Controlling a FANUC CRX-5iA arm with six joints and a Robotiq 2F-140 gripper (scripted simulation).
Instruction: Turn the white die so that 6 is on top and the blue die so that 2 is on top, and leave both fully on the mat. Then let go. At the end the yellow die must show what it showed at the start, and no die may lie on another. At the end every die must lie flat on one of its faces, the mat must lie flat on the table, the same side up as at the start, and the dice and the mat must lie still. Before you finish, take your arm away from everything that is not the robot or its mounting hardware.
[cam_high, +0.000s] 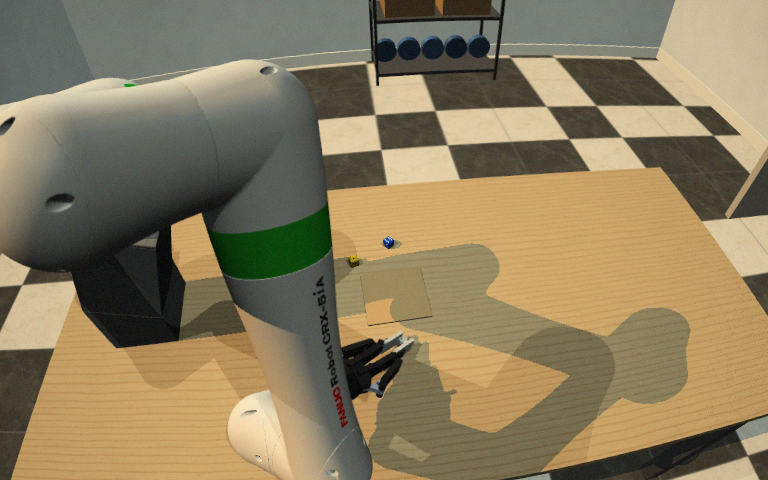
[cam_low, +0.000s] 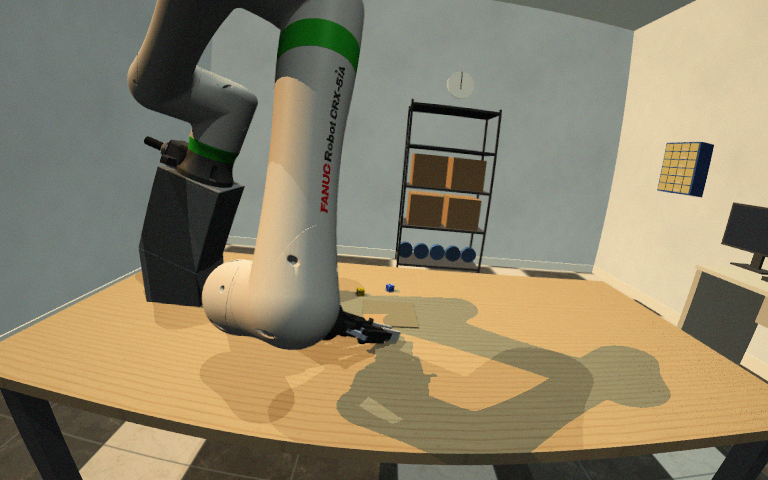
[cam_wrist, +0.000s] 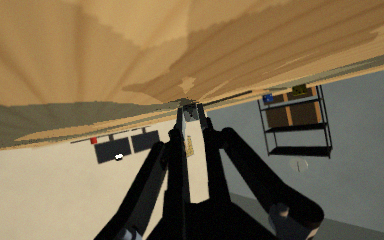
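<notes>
Now: the tan mat 15 cm to the left of my hand, 3 cm below it and 2 cm ahead of it. From my hand the other things lie so: white die 2 cm below, 2 cm ahead, 1 cm to the left; then blue die 30 cm to the left, 2 cm below, 2 cm ahead; then yellow die 25 cm to the left, 7 cm behind, 2 cm below.
</notes>
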